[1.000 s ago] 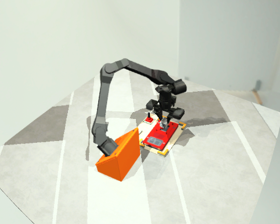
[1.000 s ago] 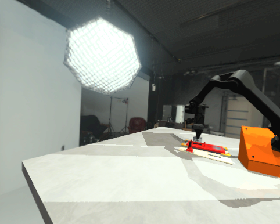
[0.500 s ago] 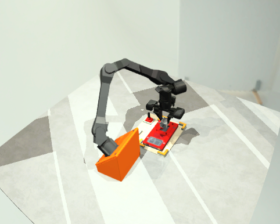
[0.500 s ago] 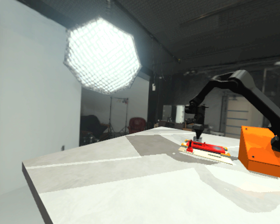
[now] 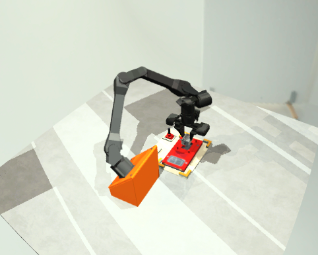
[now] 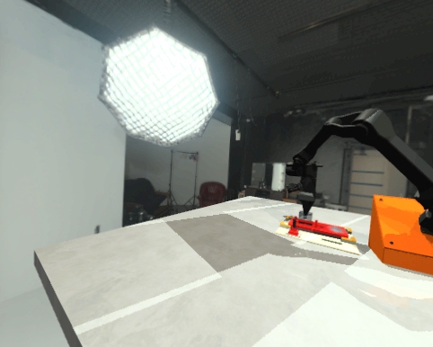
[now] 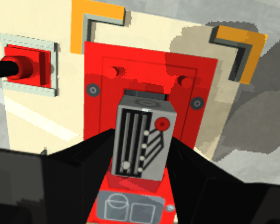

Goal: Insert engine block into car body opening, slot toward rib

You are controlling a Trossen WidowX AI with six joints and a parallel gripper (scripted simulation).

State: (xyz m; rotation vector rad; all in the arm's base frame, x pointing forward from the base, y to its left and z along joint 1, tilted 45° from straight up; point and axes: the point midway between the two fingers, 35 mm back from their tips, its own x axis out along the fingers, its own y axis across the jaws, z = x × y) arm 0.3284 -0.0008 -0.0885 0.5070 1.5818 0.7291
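Now: gripper tip 1 cm above the engine block.
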